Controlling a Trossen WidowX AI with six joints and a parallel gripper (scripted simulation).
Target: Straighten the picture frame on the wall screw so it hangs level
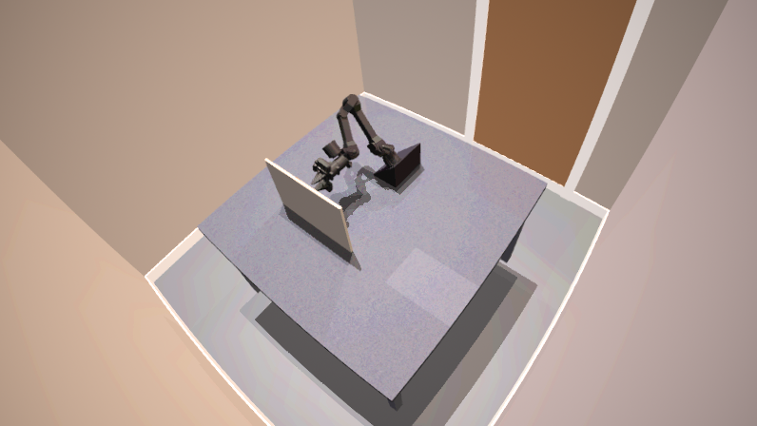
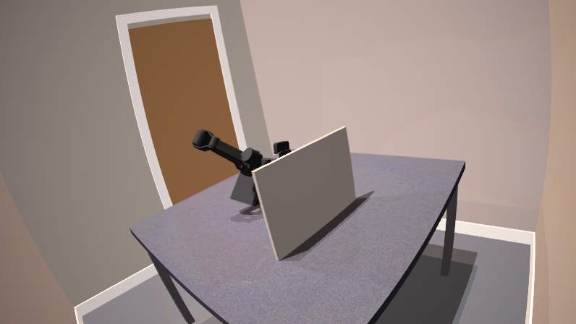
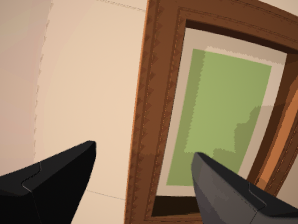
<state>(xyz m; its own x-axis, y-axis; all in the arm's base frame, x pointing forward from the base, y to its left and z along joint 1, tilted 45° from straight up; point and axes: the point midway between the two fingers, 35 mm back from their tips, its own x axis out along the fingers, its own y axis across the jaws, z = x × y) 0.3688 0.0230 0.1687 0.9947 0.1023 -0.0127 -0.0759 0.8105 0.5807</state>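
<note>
Right now the brown wooden picture frame is 30 mm ahead of my gripper tip, 10 mm to the right of it and 50 mm below it. From my gripper tip the other things lie so: wall panel: 40 mm ahead, 10 mm to the left, 70 mm below.
</note>
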